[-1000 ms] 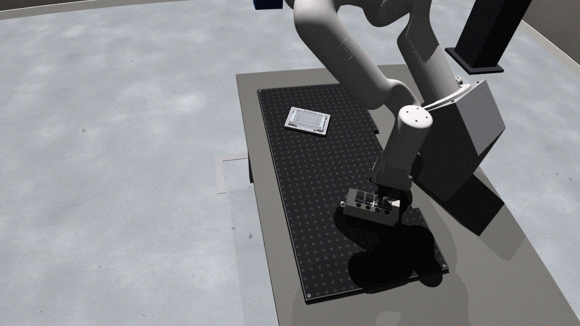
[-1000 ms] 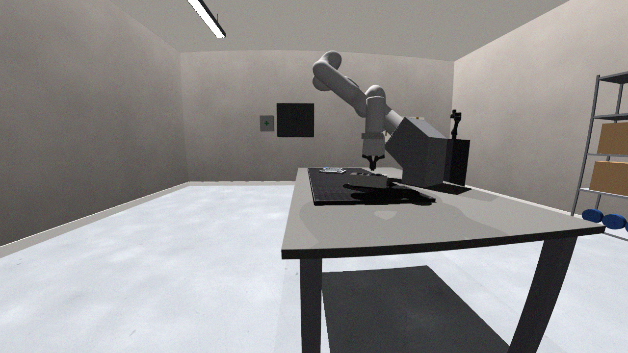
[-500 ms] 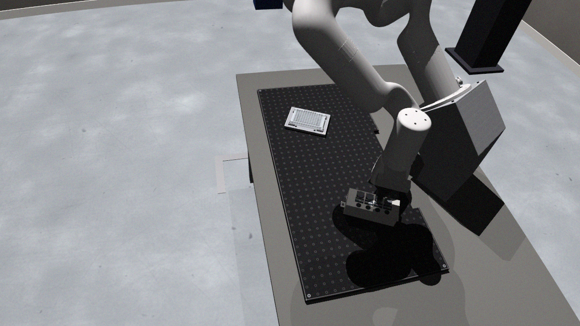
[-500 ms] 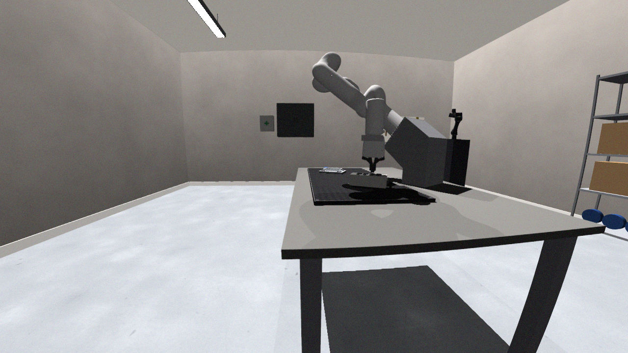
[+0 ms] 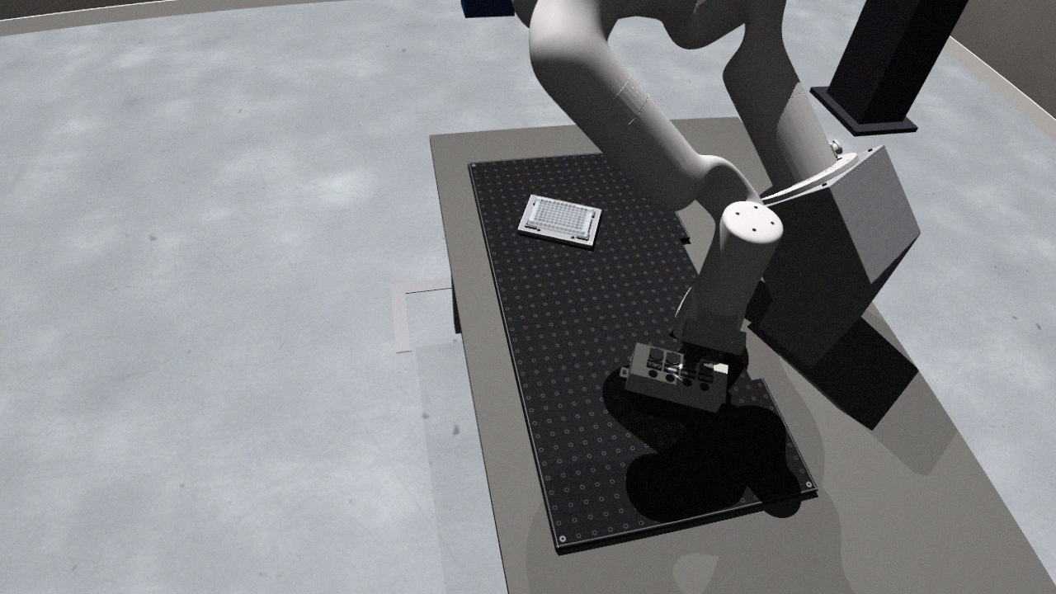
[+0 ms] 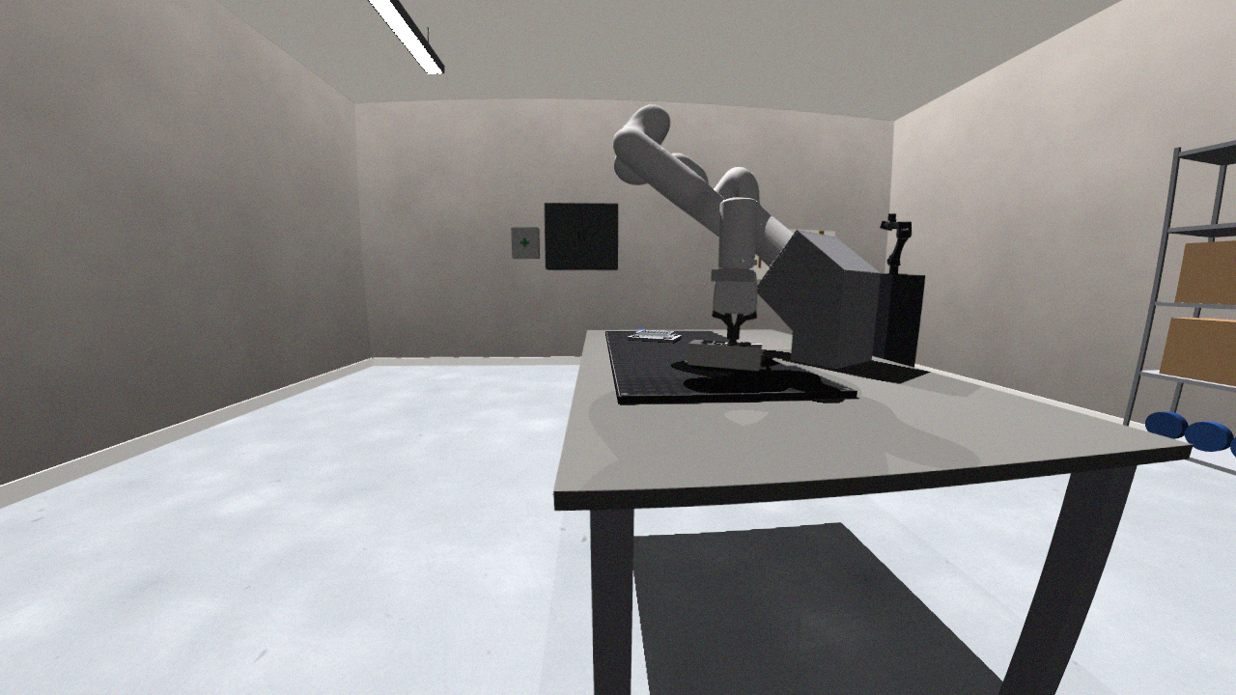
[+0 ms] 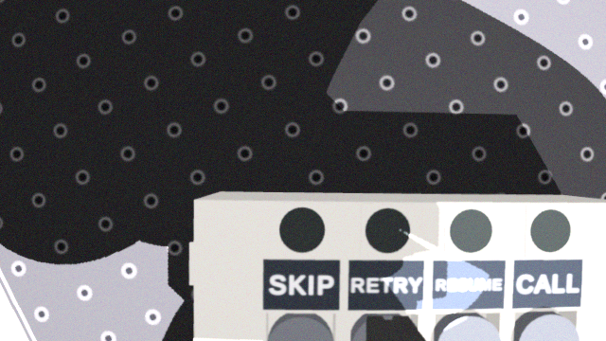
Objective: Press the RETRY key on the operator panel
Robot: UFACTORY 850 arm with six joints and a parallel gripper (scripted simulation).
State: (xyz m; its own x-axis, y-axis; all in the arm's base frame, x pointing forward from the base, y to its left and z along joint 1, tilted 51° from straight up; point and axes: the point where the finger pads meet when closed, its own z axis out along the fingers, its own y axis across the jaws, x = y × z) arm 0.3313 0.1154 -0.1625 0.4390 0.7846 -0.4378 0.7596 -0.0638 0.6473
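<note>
Right now the operator panel is 10 mm ahead of my hand and 30 mm below it. Round my hand: white well plate: 100 mm ahead, 440 mm to the right, 60 mm below.
</note>
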